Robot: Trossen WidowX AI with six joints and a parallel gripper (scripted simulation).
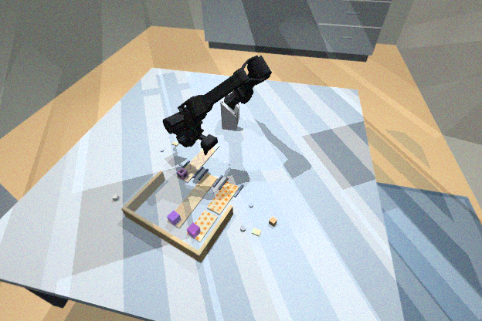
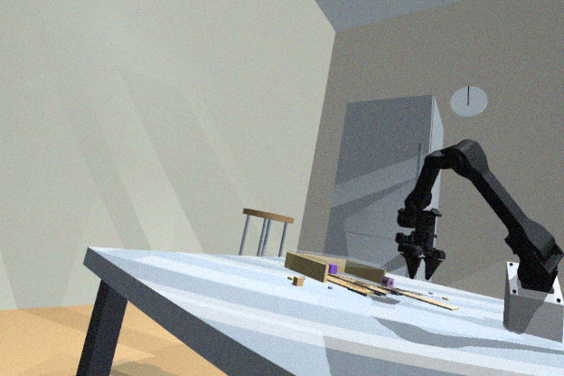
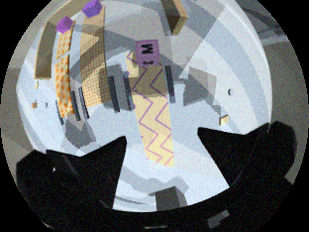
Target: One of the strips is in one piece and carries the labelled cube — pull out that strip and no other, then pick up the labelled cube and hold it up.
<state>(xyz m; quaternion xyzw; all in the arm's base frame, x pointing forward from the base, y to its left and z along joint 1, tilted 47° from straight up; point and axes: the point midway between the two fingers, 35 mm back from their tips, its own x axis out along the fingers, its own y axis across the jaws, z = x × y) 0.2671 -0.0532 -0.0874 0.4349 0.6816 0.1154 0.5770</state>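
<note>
Now: gripper tip 1 cm short of the zigzag-patterned strip, 1 cm to the right of it and 5 cm above it. From my gripper tip the other things lie so: tan block (26 cm ahead, 32 cm to the left, 5 cm below); then purple labelled cube (10 cm ahead, 4 cm to the right, 4 cm below).
</note>
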